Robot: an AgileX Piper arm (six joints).
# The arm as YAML. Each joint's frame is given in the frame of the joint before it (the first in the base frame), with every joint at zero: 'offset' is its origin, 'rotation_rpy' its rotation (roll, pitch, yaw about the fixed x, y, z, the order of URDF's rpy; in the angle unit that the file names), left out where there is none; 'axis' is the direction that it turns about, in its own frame. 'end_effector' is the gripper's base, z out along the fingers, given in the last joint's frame.
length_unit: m
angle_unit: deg
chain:
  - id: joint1
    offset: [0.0, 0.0, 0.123]
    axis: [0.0, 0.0, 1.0]
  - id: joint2
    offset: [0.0, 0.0, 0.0]
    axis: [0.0, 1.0, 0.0]
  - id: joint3
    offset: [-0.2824, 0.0, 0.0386]
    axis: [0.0, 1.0, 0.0]
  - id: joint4
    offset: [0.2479, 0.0, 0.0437]
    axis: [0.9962, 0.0, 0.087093]
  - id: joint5
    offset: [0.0, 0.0, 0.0]
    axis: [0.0, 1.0, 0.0]
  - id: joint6
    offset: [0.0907, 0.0, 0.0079]
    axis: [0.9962, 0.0, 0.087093]
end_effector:
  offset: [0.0, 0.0, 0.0]
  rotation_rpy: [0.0, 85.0, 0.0]
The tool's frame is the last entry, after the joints.
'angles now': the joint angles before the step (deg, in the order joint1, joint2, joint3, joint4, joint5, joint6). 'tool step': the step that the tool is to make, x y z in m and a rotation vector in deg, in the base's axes. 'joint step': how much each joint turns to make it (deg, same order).
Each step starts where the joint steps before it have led.
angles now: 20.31, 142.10, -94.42, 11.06, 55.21, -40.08
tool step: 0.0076, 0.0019, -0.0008, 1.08, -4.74, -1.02
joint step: 0.00, 0.00, 0.00, 0.05, -4.96, 0.29
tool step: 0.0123, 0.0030, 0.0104, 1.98, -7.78, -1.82
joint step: -0.01, -1.40, 0.19, 0.06, -7.02, 0.78
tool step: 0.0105, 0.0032, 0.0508, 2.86, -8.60, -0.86
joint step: 0.01, -6.35, 0.26, -0.01, -3.08, 0.42
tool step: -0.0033, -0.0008, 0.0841, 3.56, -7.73, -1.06
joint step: 0.00, -10.51, 0.07, 0.01, 1.80, 1.45
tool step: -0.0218, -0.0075, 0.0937, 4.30, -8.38, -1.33
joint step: 0.00, -12.13, 0.05, 0.00, 2.51, 2.05
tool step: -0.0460, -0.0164, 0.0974, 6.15, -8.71, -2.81
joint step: 0.00, -13.78, -0.01, -0.01, 2.93, 4.35
